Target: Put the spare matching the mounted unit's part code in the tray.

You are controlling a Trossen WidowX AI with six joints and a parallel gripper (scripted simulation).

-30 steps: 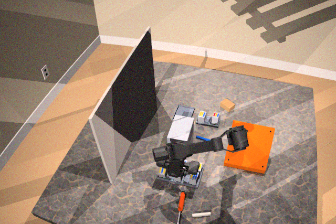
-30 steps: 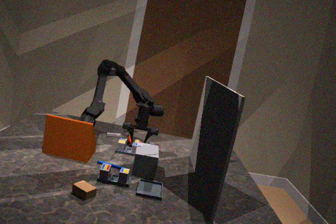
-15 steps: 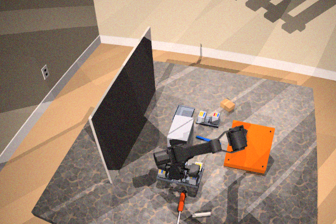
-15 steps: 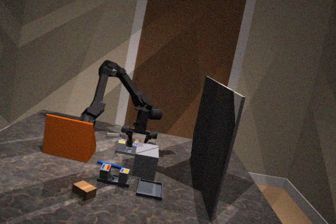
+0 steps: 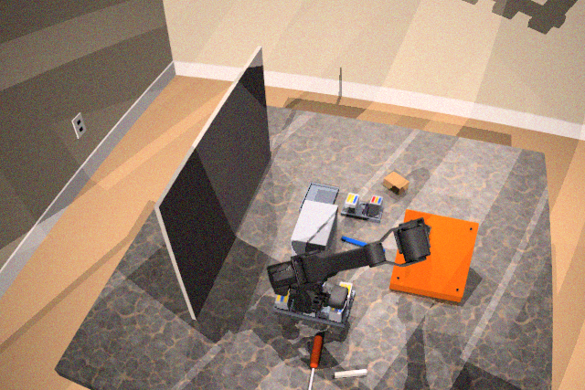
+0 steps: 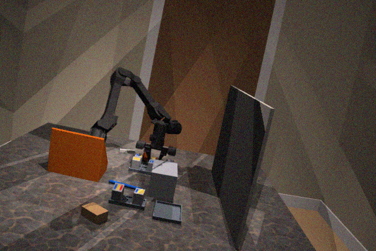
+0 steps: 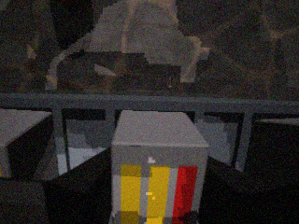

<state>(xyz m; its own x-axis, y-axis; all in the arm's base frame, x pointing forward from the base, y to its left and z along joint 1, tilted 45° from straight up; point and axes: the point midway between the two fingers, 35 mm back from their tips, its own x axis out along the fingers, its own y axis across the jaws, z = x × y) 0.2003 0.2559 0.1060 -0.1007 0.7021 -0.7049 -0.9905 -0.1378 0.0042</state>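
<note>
The grey spare is 2 cm above my gripper tip. The rest, counted from my gripper tip: rack 41 cm to the right, 1 cm below; blue stick 28 cm to the right, 5 cm behind, 1 cm below; white mounted unit 22 cm to the right, 8 cm ahead, 3 cm above.
</note>
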